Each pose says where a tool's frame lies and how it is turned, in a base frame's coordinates. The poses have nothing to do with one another.
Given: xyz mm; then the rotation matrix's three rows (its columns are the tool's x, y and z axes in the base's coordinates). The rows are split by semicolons.
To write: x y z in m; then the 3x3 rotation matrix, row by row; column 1 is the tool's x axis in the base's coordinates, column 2 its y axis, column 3 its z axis. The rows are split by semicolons. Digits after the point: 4 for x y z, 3 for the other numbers.
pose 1, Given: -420.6, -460.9, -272.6; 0.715, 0.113, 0.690; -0.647, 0.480, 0.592; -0.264, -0.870, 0.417
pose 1, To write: -0.4206, -0.4609, -0.2726; 0.715, 0.113, 0.690; -0.647, 0.480, 0.592; -0.264, -0.870, 0.417
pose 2, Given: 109.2, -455.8, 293.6; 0.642, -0.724, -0.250; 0.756, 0.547, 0.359; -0.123, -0.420, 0.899
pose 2, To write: 0.1092, -0.4558, 0.2936; 0.642, -0.724, -0.250; 0.756, 0.547, 0.359; -0.123, -0.420, 0.899
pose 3, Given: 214.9, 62.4, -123.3; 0.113, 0.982, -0.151; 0.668, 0.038, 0.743; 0.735, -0.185, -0.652
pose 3, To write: 0.2149, 0.0624, -0.1233; 0.113, 0.982, -0.151; 0.668, 0.038, 0.743; 0.735, -0.185, -0.652
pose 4, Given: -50.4, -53.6, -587.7; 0.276, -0.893, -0.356; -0.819, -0.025, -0.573; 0.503, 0.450, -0.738
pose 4, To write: -0.0504, -0.0536, -0.5877; 0.276, -0.893, -0.356; -0.819, -0.025, -0.573; 0.503, 0.450, -0.738
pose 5, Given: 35.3, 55.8, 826.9; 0.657, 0.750, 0.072; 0.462, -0.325, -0.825; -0.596, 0.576, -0.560
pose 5, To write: 0.0353, 0.0558, 0.8269; 0.657, 0.750, 0.072; 0.462, -0.325, -0.825; -0.596, 0.576, -0.560
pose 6, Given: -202.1, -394.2, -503.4; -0.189, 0.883, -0.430; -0.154, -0.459, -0.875; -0.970, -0.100, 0.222
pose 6, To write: -0.2021, -0.3942, -0.5034; -0.189, 0.883, -0.430; -0.154, -0.459, -0.875; -0.970, -0.100, 0.222
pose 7, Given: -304.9, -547.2, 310.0; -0.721, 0.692, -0.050; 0.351, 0.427, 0.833; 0.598, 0.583, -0.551
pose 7, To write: -0.3049, -0.5472, 0.3100; -0.721, 0.692, -0.050; 0.351, 0.427, 0.833; 0.598, 0.583, -0.551
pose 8, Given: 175.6, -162.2, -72.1; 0.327, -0.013, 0.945; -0.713, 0.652, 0.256; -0.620, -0.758, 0.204
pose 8, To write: 0.1756, -0.1622, -0.0721; 0.327, -0.013, 0.945; -0.713, 0.652, 0.256; -0.620, -0.758, 0.204
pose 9, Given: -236.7, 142.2, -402.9; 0.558, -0.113, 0.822; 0.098, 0.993, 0.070; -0.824, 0.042, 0.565
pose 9, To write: -0.2367, 0.1422, -0.4029; 0.558, -0.113, 0.822; 0.098, 0.993, 0.070; -0.824, 0.042, 0.565
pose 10, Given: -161.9, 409.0, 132.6; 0.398, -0.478, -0.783; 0.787, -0.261, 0.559; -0.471, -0.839, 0.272
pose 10, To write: -0.1619, 0.4090, 0.1326; 0.398, -0.478, -0.783; 0.787, -0.261, 0.559; -0.471, -0.839, 0.272
